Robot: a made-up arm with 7 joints.
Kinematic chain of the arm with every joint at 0, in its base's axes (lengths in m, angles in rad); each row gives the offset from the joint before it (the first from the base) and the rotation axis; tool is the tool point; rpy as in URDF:
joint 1: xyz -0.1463 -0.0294 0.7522 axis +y
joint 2: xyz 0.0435 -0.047 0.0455 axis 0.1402 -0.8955 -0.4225
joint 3: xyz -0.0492 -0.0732 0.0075 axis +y
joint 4: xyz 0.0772 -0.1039 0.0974 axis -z
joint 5: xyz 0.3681 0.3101 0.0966 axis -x
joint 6: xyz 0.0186 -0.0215 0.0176 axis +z
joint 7: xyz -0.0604 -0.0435 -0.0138 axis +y
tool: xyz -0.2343 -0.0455 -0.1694 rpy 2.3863 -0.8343 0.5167
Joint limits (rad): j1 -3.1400..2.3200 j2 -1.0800..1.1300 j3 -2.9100..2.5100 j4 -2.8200..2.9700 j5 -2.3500..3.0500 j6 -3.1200..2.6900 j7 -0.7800..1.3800
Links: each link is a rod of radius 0.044 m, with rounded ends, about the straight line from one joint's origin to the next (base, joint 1, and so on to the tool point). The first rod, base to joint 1, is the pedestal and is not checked.
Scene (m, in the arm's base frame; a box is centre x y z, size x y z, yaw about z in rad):
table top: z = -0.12
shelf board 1: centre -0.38 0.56 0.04 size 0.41 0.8 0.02 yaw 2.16
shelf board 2: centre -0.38 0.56 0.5 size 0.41 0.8 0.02 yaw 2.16
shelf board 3: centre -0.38 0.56 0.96 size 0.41 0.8 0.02 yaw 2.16
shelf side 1: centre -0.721 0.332 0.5 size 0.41 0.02 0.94 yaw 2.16
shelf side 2: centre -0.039 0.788 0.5 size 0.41 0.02 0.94 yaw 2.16
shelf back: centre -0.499 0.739 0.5 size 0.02 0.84 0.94 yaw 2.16
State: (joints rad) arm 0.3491 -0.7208 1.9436 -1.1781 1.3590 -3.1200 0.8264
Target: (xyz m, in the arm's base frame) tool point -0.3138 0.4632 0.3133
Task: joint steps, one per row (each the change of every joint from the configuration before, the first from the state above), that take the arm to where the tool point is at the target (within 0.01 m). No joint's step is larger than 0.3 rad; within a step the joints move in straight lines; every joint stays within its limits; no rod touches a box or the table.
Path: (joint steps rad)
1: -0.0849 0.2185 -0.2826 0.1667 -0.0103 0.1355 0.1384
2: -0.0848 0.2186 -0.2826 0.1667 -0.0104 0.1355 0.1384
3: -0.0849 0.2185 -0.2826 0.1667 -0.0103 0.1355 0.1384
4: -0.0849 0.2186 -0.2826 0.1667 -0.0103 0.1355 0.1384
5: -0.0302 -0.0810 0.2232 0.0114 0.0603 0.0250 -0.2967
6: -0.0303 -0.0809 0.2231 0.0115 0.0603 0.0251 -0.2967
7: -0.0302 -0.0810 0.2231 0.0114 0.0603 0.0250 -0.2967
8: 0.0885 -0.0431 0.1024 -0.0109 -0.1348 -0.2057 0.1769
9: 0.0885 -0.0430 0.1024 -0.0109 -0.1349 -0.2057 0.1769
10: 0.0885 -0.0431 0.1025 -0.0110 -0.1348 -0.2057 0.1768

